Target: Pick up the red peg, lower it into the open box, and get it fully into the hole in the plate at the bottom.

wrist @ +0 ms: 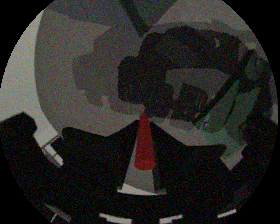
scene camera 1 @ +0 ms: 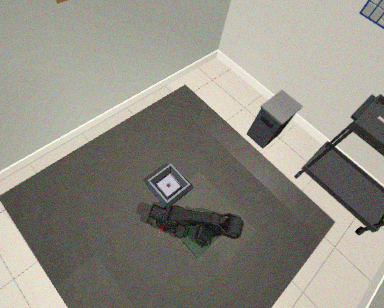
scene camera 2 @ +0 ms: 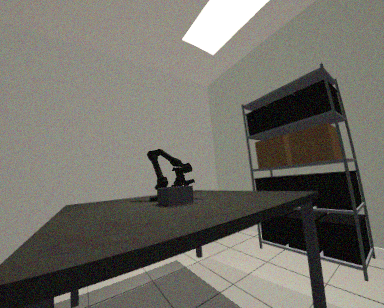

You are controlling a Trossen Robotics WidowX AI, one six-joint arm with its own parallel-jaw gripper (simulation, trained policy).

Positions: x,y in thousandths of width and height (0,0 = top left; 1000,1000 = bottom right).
Note:
I see my gripper (wrist: 512,551), a grey box (scene camera 1: 444,550) and a red peg (wrist: 516,708).
Scene camera 2 misses the red peg, which is hidden by the grey box.

